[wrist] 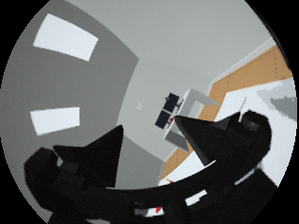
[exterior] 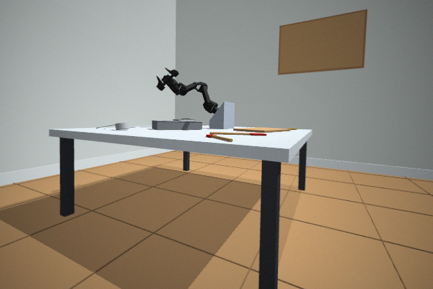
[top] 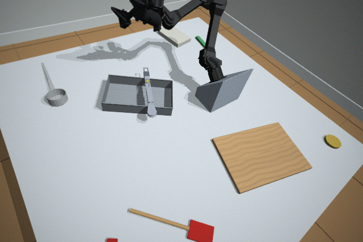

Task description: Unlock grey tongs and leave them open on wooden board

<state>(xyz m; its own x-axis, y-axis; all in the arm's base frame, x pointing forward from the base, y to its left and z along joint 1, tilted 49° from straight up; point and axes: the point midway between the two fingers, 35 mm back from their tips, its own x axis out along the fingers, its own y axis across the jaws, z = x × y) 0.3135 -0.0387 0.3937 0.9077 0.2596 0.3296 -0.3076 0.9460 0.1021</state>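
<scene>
Right now my gripper tip is 14 cm to the right of the grey roasting tin and 37 cm above it. The rest, counted from my gripper tip: beige block: 48 cm behind, 17 cm to the right, 39 cm below; red-bladed spatula: 21 cm ahead, 66 cm to the left, 39 cm below; wooden board: 24 cm behind, 68 cm to the left, 39 cm below.
</scene>
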